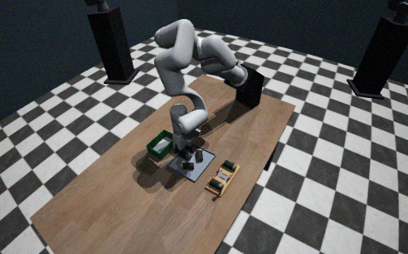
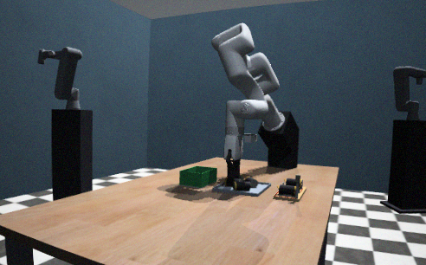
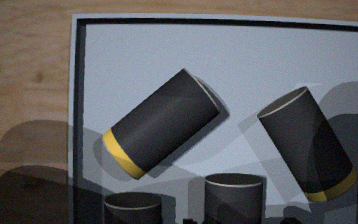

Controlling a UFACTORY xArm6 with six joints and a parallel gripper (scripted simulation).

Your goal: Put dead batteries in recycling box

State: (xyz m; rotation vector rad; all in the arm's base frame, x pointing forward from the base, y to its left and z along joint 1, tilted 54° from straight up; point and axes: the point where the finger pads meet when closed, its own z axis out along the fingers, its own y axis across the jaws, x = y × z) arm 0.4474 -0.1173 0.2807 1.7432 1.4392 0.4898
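My hand is 20 mm short of the grey tray, 40 mm to the right of it and 60 mm above it. Round my hand: green recycling box: 50 mm behind, 140 mm to the right, 50 mm below.
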